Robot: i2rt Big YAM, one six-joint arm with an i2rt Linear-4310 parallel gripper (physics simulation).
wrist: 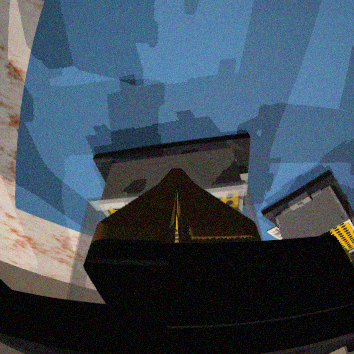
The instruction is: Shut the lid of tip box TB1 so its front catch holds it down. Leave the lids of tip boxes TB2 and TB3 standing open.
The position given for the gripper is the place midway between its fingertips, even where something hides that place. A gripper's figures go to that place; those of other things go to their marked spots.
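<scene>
The gripper point(176, 176) is 13 cm from the lens, while a tip box point(217, 159) sits 19 cm from the lens.
</scene>
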